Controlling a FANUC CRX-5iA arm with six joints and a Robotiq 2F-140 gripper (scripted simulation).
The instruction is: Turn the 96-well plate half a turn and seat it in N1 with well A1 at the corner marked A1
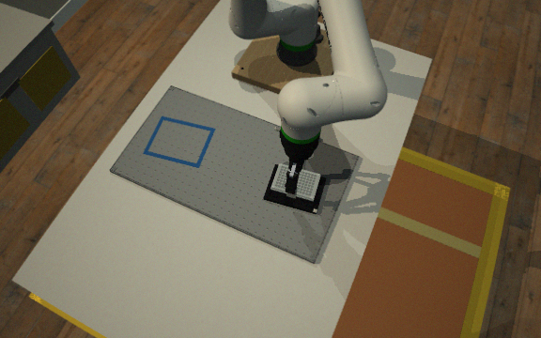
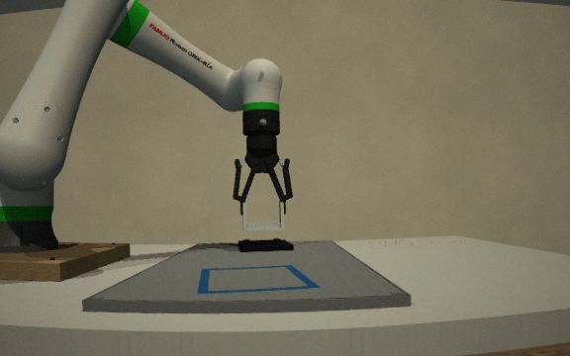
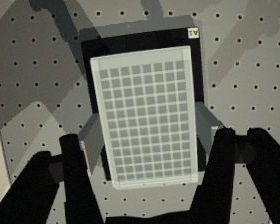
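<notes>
The A1 mark lies 3 cm ahead of my hand, 9 cm to the left of it and 6 cm below it. Also, from my hand: 96-well plate 2 cm below.
</notes>
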